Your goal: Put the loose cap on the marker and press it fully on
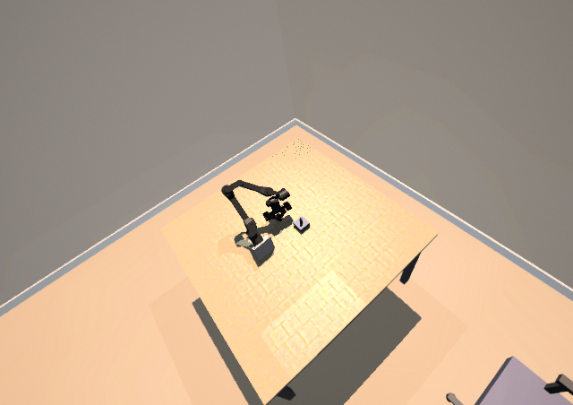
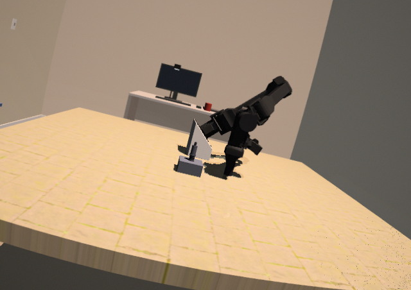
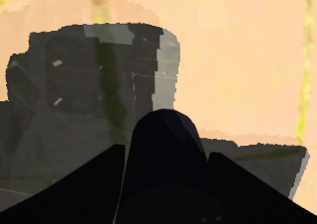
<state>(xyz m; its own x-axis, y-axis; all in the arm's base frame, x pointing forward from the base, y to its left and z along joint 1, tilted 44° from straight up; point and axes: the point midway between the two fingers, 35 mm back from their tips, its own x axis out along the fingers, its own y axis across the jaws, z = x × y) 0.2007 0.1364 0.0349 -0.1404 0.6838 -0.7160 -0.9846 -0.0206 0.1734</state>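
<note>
Now: gripper tip 130 mm to the left of the grey holder block and 90 mm short of it. From my gripper tip the other things lie so: dark cap: 10 mm above.
</note>
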